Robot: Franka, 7 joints.
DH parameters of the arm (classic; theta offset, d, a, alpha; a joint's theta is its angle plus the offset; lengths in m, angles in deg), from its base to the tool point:
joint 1: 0 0.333 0 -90
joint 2: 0 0 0 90
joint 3: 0 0.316 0.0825 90
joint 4: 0 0 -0.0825 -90
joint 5: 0 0.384 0 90
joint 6: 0 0 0.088 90
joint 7: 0 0.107 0 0
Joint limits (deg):
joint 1: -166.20..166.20
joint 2: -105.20..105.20
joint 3: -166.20..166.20
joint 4: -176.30..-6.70
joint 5: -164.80..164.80
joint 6: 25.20..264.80
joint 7: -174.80..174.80
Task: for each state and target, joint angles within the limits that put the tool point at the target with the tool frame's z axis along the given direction. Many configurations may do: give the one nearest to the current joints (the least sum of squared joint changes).
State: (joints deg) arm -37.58 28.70 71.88 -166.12 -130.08 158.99 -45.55
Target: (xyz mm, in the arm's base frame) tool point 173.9 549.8 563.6 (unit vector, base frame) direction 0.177 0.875 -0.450
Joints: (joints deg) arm -15.06 42.16 99.74 -113.32 -88.46 155.96 -45.55
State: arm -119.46 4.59 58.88 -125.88 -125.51 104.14 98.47
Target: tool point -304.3 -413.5 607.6 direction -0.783 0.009 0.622
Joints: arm -147.79 -15.05 26.26 -126.39 -131.91 99.71 98.47
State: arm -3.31 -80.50 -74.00 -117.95 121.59 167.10 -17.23
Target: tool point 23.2 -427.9 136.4 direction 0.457 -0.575 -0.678
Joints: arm 29.75 -45.18 -122.39 -131.02 158.31 172.35 -17.23
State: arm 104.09 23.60 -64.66 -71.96 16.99 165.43 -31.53
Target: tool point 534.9 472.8 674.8 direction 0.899 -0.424 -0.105
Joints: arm 89.52 55.10 -90.29 -65.39 -11.25 130.86 -31.53
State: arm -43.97 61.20 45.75 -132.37 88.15 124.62 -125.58
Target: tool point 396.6 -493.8 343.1 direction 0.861 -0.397 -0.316
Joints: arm -68.47 20.08 21.33 -107.75 124.05 156.00 -125.58
